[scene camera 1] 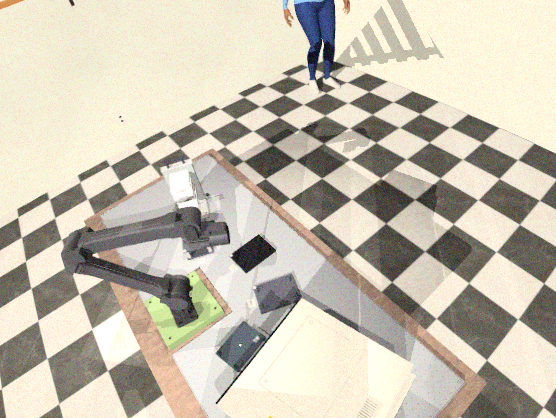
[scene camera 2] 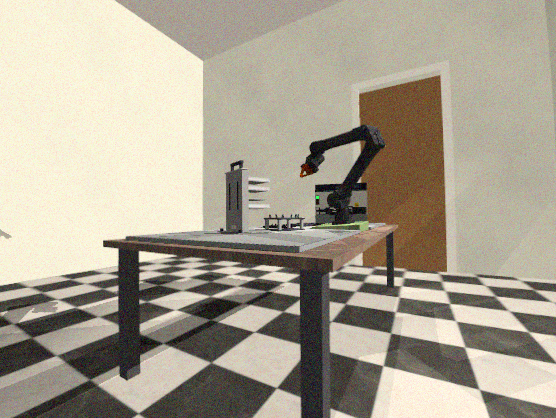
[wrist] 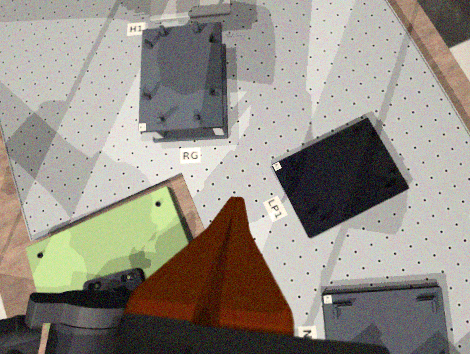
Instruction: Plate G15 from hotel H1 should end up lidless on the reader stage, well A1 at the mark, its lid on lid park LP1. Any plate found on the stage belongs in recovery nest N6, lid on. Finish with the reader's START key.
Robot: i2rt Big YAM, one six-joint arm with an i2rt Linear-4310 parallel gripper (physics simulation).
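Frame: origin at the arm's base, x up, y left, z back, level; metres.
Seen in the pictures: gripper, fingertip midpoint: (scene camera 2: 300, 176) (wrist: 237, 205); arm's base at its link origin: (scene camera 1: 183, 311) (scene camera 2: 343, 223).
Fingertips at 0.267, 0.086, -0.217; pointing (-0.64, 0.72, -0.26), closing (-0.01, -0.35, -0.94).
Note:
Offsets run from my fingertips to a thing's middle, as dx, dy, dz.
My gripper (scene camera 2: 302, 174) (wrist: 237, 205) is shut and empty, its orange tips high above the board between the RG stand and LP1. Hotel H1 {-0.141, +0.435, -0.008} (scene camera 1: 180, 181) (scene camera 2: 236, 205) stands at the far end with several pale plates or shelves; G15 cannot be told apart. Lid park LP1 {-0.280, +0.022, -0.137} (scene camera 1: 253, 253) (wrist: 345, 177) is a bare dark rectangle, right of the tips in the wrist view. Recovery nest N6 {-0.281, -0.205, -0.130} (scene camera 1: 276, 293) (wrist: 400, 320) is a dark grey tray. The cream reader {-0.143, -0.638, -0.036} (scene camera 1: 340, 360) (scene camera 2: 360, 210) has a dark stage {-0.190, -0.392, +0.066} (scene camera 1: 241, 346) at its front; its contents are unclear. The START key is not legible.
The dark RG stand (scene camera 2: 284, 220) (wrist: 182, 75) with upright pegs sits beside H1. The green arm base (scene camera 1: 207, 305) (wrist: 115, 225) lies near the table's edge. A person (scene camera 1: 320, 30) stands on the floor beyond the table in scene camera 1.

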